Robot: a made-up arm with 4 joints. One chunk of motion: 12 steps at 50 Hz.
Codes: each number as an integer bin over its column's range. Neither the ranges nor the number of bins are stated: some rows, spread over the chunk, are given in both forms.
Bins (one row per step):
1: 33 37 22 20 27 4
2: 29 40 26 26 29 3
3: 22 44 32 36 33 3
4: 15 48 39 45 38 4
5: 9 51 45 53 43 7
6: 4 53 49 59 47 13
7: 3 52 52 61 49 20
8: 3 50 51 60 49 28
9: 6 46 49 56 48 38
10: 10 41 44 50 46 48
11: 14 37 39 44 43 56
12: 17 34 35 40 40 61
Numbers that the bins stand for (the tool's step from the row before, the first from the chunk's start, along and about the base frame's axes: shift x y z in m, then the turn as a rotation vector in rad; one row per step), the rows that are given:
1: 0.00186 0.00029 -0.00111 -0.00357 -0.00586 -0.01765
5: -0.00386 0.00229 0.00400 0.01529 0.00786 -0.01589
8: -0.00529 0.00214 0.00533 0.01929 0.01300 -0.00356
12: -0.00195 -0.00014 0.00178 0.00786 0.00529 0.01583
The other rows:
2: 0.00090 0.00071 -0.00022 -0.00014 -0.00414 -0.01824
3: -0.00076 0.00129 0.00111 0.00557 -0.00071 -0.01824
4: -0.00243 0.00186 0.00267 0.01071 0.00357 -0.01765
6: -0.00505 0.00257 0.00489 0.01871 0.01129 -0.01237
7: -0.00529 0.00243 0.00556 0.01986 0.01300 -0.00825
9: -0.00457 0.00157 0.00489 0.01700 0.01214 0.00232
10: -0.00362 0.00086 0.00378 0.01357 0.01043 0.00819
11: -0.00267 0.00029 0.00267 0.01014 0.00786 0.01289

